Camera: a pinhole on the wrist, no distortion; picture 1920 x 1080 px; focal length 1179.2 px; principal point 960.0 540.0 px. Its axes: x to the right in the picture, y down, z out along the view. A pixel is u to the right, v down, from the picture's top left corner.
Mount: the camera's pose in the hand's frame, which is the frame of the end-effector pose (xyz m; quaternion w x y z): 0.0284 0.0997 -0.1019 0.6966 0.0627 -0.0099 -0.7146
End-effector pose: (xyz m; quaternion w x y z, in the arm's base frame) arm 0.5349 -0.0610 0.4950 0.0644 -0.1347 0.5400 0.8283
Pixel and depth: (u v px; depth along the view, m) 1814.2 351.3 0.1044
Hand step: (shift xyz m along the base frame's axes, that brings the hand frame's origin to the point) -0.0028 -0.0122 0.0130
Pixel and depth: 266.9 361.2 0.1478
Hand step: -0.0450 -0.0270 0.1753
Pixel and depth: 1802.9 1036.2 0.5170
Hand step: -0.1584 0.4900 -0.1741
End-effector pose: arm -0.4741 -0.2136 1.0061 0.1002 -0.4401 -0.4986 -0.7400
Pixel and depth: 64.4 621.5 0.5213
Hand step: 0.5036 0.1566 0.3617
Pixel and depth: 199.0 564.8 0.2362
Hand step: 0.2100 0.0098 0.1780
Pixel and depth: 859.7 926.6 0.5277
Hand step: 0.2162 0.3596 0.2268
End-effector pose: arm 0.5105 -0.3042 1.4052 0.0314 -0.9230 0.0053 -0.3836
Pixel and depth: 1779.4 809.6 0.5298
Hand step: 0.3454 0.3281 -0.2070
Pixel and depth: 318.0 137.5 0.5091
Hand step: 0.1580 -0.3147 -0.4426
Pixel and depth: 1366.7 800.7 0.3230
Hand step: 0.1983 0.0466 -0.1056
